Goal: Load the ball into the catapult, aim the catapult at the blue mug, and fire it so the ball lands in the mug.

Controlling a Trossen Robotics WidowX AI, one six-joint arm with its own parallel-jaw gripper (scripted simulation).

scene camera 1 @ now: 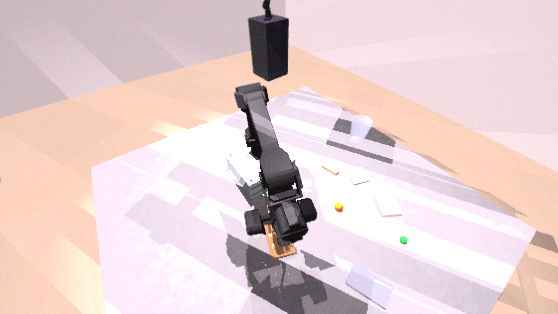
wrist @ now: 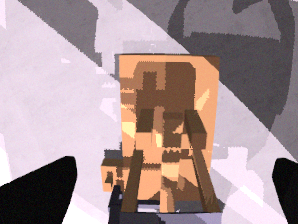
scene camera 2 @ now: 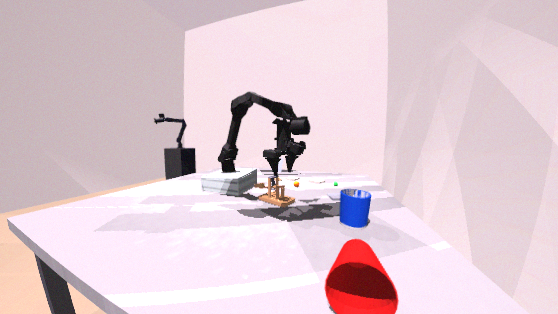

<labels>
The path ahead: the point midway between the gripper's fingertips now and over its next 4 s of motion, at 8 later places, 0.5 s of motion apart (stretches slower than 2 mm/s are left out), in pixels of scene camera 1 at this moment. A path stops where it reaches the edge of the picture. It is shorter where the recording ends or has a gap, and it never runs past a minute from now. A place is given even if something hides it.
The gripper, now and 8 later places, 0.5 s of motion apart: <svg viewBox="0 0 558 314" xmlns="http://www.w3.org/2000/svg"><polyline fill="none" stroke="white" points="280,229 279,234 280,238 280,240 280,241 280,236 280,236 280,240 280,233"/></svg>
</labels>
